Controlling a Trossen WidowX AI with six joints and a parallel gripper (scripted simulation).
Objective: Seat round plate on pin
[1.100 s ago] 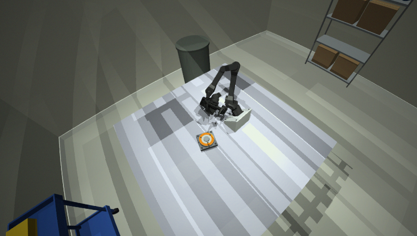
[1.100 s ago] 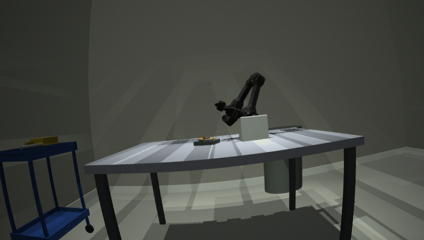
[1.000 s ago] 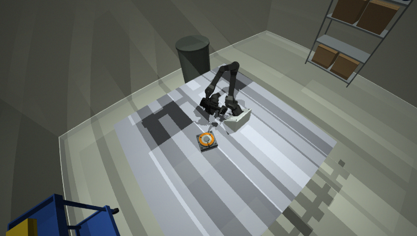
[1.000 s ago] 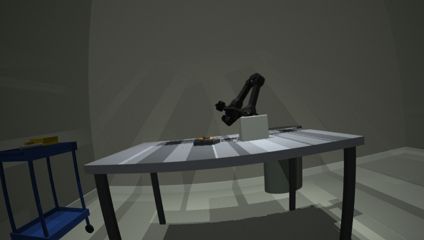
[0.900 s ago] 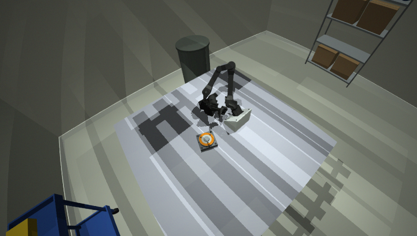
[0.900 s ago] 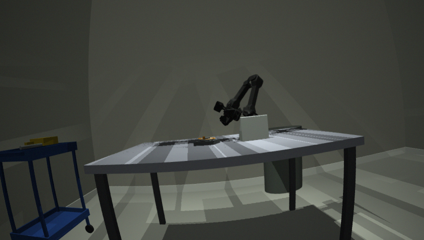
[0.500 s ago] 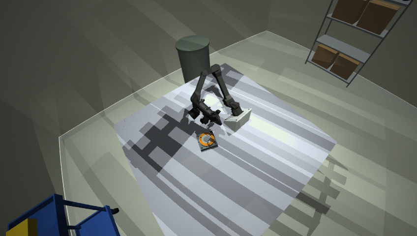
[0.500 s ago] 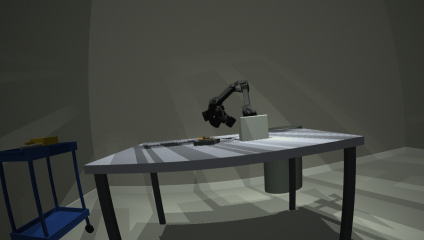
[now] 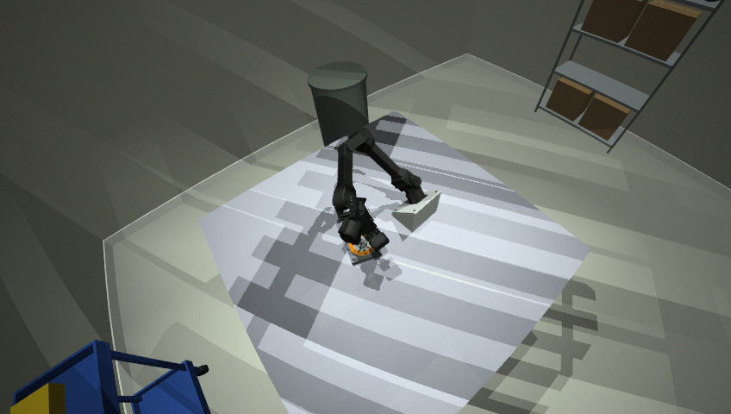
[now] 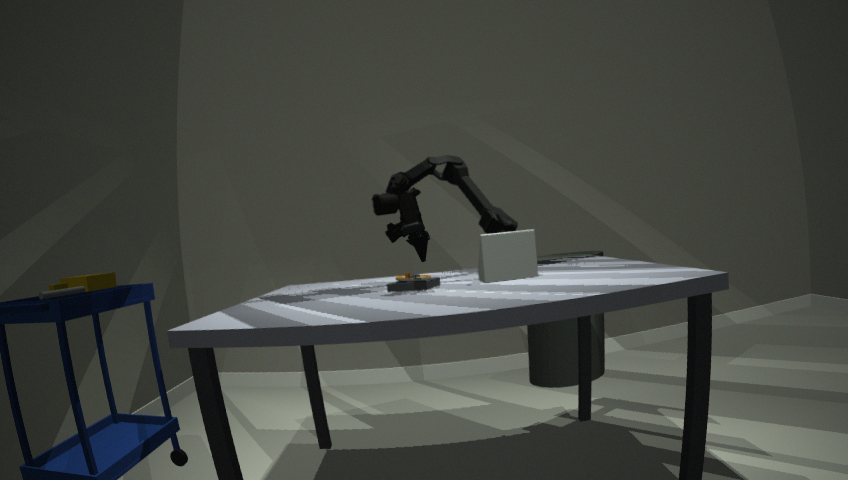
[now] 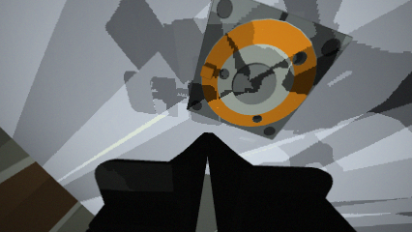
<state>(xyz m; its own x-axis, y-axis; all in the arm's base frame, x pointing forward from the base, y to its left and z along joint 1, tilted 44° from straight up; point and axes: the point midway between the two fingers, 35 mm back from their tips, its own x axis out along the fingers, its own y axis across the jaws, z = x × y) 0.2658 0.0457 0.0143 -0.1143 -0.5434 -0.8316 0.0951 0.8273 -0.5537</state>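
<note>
My gripper tip is 40 mm short of the round plate, 20 mm to the left of it and 40 mm above it. From my gripper tip the other things lie so: square base (40 mm ahead, 40 mm to the right, 60 mm below).
</note>
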